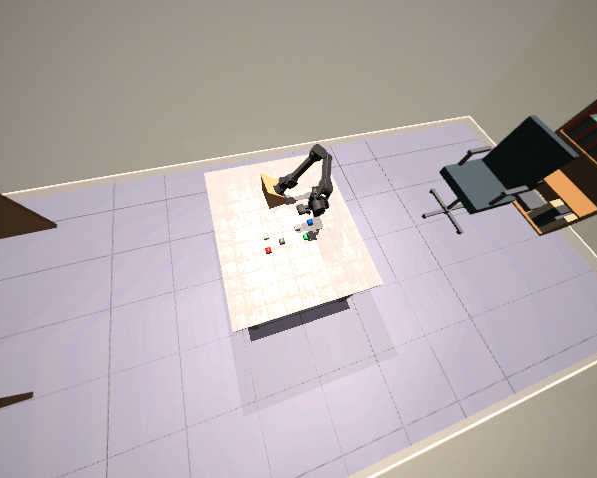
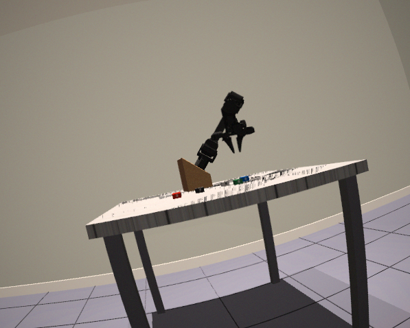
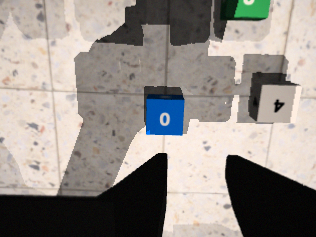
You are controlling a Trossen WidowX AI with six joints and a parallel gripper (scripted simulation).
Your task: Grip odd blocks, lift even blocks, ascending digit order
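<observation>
My gripper tip is now 110 mm short of the red block, 300 mm to the left of it and 120 mm above it. From my gripper tip the other things lie so: blue block: 10 mm behind, 10 mm to the left, 120 mm below; green block: 90 mm ahead, 50 mm to the right, 120 mm below; white block: 80 mm to the right, 120 mm below.
</observation>
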